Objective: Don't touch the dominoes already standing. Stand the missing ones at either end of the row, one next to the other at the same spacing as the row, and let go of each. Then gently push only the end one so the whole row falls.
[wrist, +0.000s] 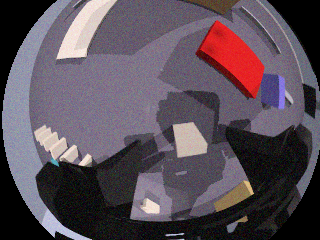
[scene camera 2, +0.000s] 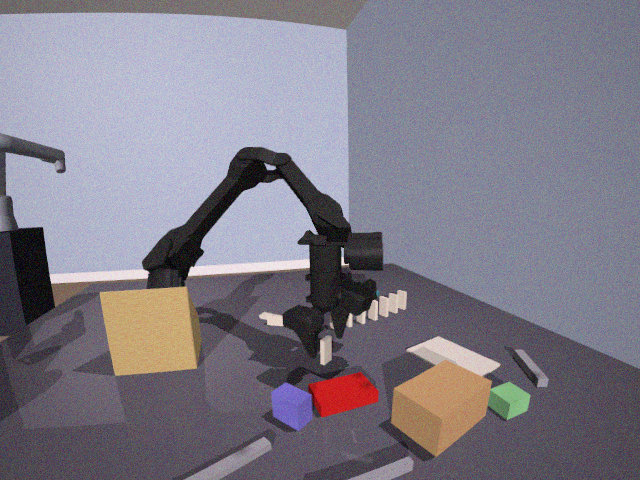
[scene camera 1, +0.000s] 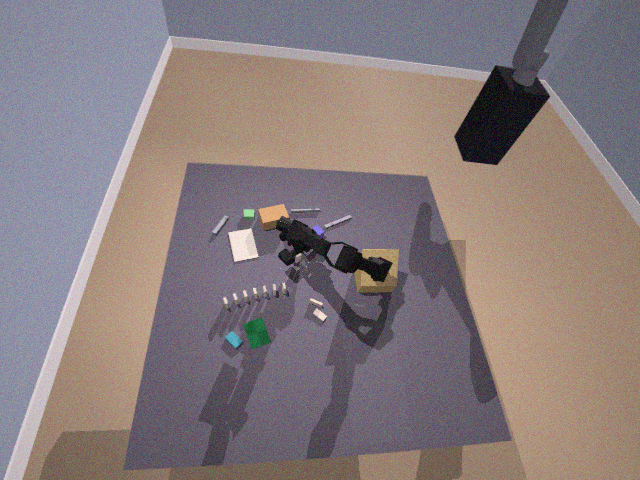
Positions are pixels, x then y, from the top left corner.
Labels:
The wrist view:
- gripper: 186, 138
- pale domino: 188, 140
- purple cube: 272, 86
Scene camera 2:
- gripper: 326, 347
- white plate: 434, 351
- purple cube: 291, 405
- orange box: 435, 408
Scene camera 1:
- white plate: 243, 246

